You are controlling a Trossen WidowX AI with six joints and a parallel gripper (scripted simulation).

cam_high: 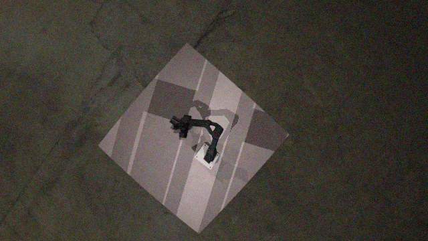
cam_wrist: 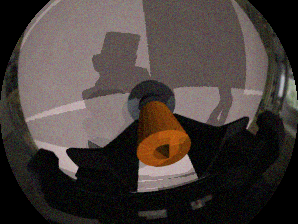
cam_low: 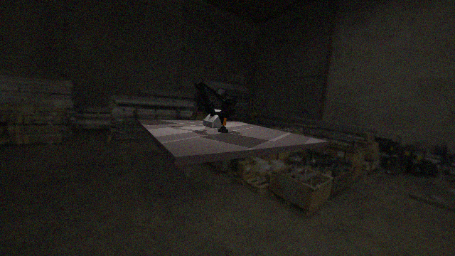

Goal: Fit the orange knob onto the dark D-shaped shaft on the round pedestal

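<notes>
Right now the dark pedestal is 40 mm below my gripper tip. The rest, counted from my gripper tip: orange knob 20 mm above.
</notes>
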